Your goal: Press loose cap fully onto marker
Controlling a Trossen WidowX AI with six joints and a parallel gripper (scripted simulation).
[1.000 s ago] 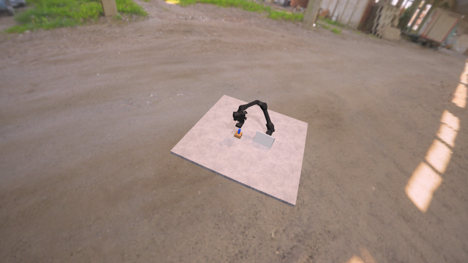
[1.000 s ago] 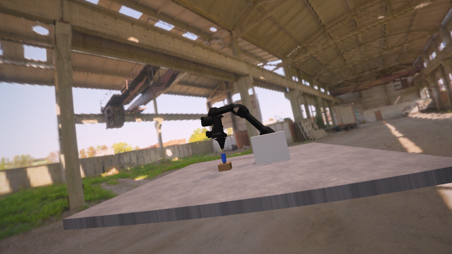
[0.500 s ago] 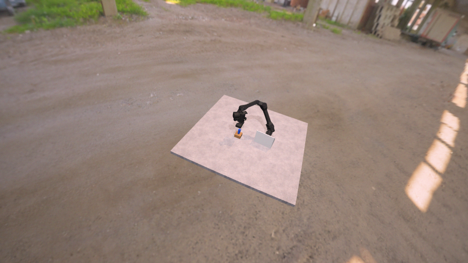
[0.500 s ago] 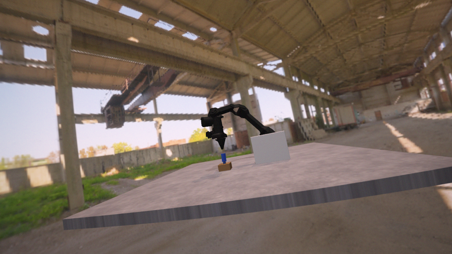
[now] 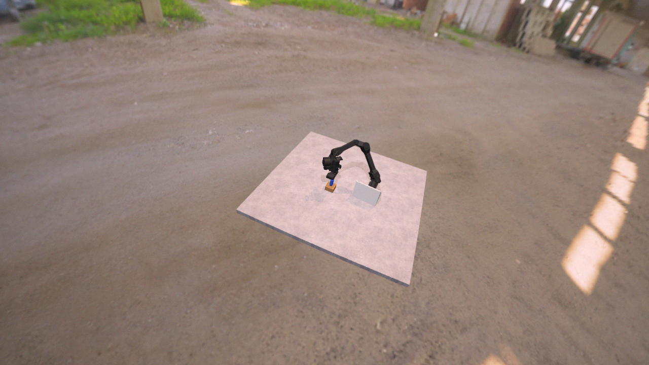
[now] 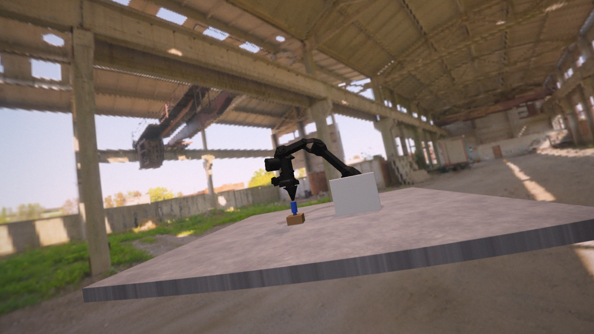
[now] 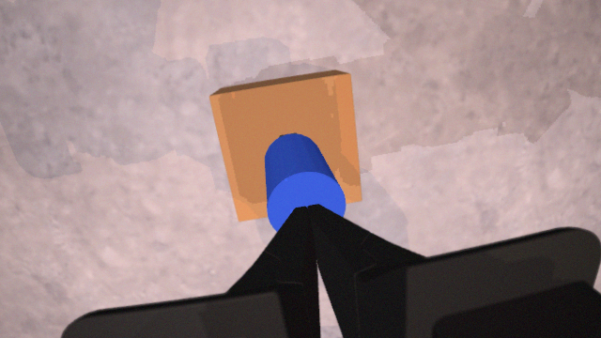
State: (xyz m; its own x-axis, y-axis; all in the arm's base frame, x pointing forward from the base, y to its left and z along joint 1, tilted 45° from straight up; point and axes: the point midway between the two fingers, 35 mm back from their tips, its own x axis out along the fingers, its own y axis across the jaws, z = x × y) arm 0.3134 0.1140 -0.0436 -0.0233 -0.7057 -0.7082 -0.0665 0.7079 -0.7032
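My gripper tip is now 30 mm above the blue cap. Also, from my gripper tip: holder block 90 mm below.
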